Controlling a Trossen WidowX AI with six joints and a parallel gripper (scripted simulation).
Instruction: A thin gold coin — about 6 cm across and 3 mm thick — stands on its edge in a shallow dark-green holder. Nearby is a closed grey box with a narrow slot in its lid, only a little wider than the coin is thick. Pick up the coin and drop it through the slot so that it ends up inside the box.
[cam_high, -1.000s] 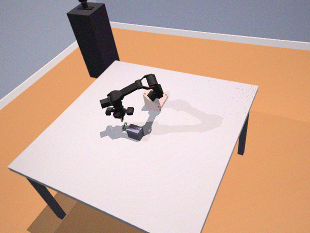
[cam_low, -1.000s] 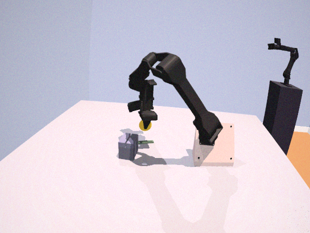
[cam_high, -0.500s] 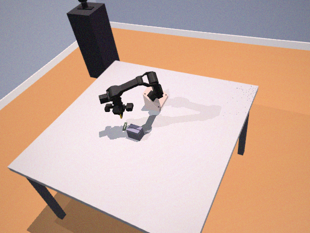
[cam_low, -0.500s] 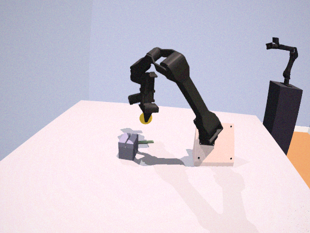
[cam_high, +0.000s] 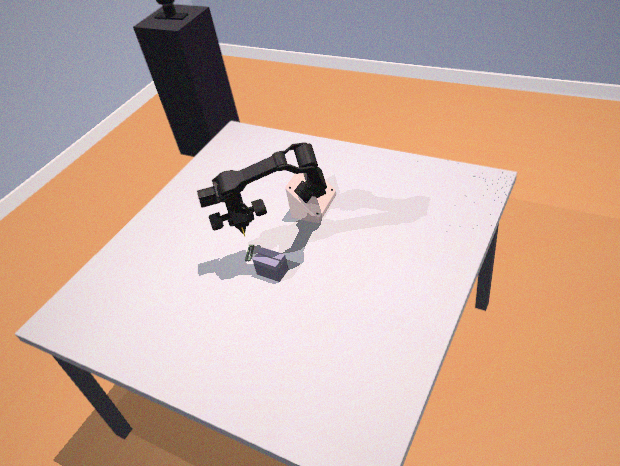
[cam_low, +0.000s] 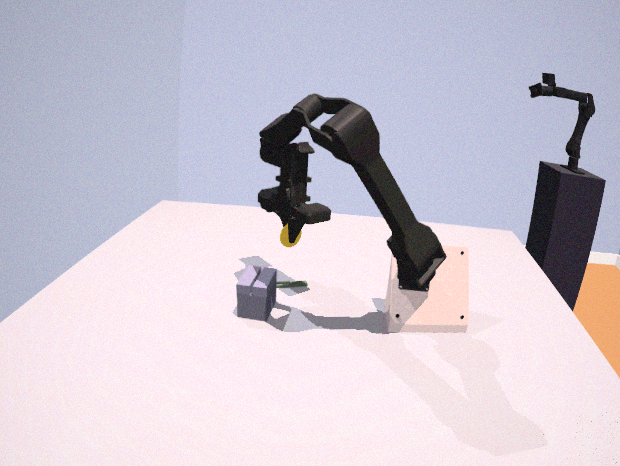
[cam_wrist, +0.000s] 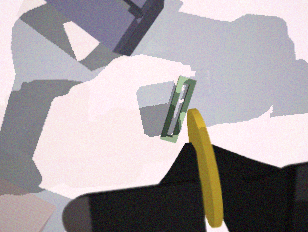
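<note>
My gripper tip is now 2 cm below the thin gold coin.
</note>
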